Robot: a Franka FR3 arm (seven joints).
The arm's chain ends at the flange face. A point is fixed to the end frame.
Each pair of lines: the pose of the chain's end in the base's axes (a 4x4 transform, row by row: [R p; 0 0 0 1], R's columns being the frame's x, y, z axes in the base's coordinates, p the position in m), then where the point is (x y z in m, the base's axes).
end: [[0.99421 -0.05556 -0.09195 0.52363], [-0.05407 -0.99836 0.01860 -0.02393], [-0.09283 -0.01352 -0.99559 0.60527], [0 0 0 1]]
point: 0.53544 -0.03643 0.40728
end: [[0.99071 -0.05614 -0.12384 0.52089], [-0.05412 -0.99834 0.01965 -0.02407], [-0.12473 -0.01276 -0.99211 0.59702], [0 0 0 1]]
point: 0.52634 -0.03637 0.39874
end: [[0.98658 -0.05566 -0.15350 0.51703], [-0.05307 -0.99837 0.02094 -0.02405], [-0.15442 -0.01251 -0.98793 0.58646], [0 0 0 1]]
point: 0.51655 -0.03606 0.38809
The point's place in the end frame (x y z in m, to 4 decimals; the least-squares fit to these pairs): 0.0308 0.0145 0.1958
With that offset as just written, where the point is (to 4 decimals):
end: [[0.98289 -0.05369 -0.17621 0.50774], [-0.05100 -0.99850 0.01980 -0.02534], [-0.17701 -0.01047 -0.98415 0.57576], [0 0 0 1]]
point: 0.5027 -0.0375 0.3775
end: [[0.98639 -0.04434 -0.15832 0.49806], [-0.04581 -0.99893 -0.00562 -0.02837], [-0.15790 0.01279 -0.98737 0.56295], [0 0 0 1]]
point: 0.4968 -0.0454 0.3649
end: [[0.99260 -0.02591 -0.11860 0.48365], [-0.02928 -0.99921 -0.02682 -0.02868], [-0.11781 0.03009 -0.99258 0.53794], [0 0 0 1]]
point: 0.4906 -0.0493 0.3404
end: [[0.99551 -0.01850 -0.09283 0.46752], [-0.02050 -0.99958 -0.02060 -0.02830], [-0.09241 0.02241 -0.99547 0.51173], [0 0 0 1]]
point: 0.4797 -0.0475 0.3143
